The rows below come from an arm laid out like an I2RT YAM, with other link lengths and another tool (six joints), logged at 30 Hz.
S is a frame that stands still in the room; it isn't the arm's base.
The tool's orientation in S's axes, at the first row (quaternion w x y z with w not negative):
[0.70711, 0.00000, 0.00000, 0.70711]
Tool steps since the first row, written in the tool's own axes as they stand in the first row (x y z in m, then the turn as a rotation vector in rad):
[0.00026, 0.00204, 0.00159, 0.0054, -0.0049, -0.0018]
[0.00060, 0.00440, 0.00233, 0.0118, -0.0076, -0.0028]
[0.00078, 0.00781, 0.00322, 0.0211, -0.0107, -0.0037]
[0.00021, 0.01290, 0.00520, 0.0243, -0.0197, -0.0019]
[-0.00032, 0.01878, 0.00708, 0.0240, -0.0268, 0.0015]
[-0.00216, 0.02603, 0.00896, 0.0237, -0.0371, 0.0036]
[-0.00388, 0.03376, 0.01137, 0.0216, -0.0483, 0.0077]
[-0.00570, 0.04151, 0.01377, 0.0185, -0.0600, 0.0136]
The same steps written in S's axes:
[-0.00204, 0.00026, 0.00159, 0.0049, 0.0054, -0.0018]
[-0.00440, 0.00060, 0.00233, 0.0076, 0.0118, -0.0028]
[-0.00781, 0.00078, 0.00322, 0.0107, 0.0211, -0.0037]
[-0.01290, 0.00021, 0.00520, 0.0197, 0.0243, -0.0019]
[-0.01878, -0.00032, 0.00708, 0.0268, 0.0240, 0.0015]
[-0.02603, -0.00216, 0.00896, 0.0371, 0.0237, 0.0036]
[-0.03376, -0.00388, 0.01137, 0.0483, 0.0216, 0.0077]
[-0.04151, -0.00570, 0.01377, 0.0600, 0.0185, 0.0136]

